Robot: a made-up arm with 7 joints. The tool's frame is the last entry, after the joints.
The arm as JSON. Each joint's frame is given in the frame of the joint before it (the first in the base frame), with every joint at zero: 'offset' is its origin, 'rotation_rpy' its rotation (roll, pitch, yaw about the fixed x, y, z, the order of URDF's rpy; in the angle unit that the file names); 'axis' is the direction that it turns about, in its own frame. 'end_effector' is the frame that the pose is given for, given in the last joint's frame.
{
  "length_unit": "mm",
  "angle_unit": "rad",
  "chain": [
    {
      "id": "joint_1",
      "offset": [
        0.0,
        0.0,
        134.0
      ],
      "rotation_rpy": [
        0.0,
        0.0,
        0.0
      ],
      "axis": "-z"
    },
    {
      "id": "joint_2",
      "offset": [
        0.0,
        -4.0,
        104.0
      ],
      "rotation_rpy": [
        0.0,
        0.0,
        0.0
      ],
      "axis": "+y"
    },
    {
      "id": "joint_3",
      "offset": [
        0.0,
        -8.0,
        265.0
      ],
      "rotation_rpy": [
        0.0,
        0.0,
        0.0
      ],
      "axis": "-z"
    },
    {
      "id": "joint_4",
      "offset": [
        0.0,
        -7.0,
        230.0
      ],
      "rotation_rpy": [
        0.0,
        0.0,
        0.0
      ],
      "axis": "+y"
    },
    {
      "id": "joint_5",
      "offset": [
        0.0,
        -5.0,
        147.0
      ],
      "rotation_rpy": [
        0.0,
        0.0,
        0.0
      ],
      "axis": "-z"
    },
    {
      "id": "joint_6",
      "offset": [
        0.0,
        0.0,
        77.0
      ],
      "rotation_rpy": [
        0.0,
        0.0,
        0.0
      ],
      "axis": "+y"
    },
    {
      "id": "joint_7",
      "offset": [
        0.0,
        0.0,
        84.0
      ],
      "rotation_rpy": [
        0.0,
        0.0,
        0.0
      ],
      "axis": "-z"
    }
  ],
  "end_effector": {
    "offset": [
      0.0,
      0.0,
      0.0
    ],
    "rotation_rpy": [
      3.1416,
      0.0,
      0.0
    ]
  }
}
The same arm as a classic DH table. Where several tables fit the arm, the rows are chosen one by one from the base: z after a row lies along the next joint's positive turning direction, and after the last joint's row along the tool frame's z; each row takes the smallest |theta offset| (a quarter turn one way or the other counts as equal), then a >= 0, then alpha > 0; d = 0 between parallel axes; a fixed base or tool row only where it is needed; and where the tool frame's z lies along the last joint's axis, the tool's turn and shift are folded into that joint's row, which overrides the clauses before.
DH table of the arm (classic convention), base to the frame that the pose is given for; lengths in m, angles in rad. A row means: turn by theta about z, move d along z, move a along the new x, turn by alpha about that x. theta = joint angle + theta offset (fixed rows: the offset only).
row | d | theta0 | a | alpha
base (fixed) | 0 | 0 | 0 | 3.1416
joint_1 | -0.238 | 0 | 0 | 1.5708
joint_2 | -0.012 | 0 | 0 | -1.5708
joint_3 | -0.495 | 0 | 0 | 1.5708
joint_4 | -0.012 | 0 | 0 | -1.5708
joint_5 | -0.224 | 0 | 0 | 1.5708
joint_6 | 0 | 0 | 0 | -1.5708
joint_7 | -0.084 | 0 | 0 | 0

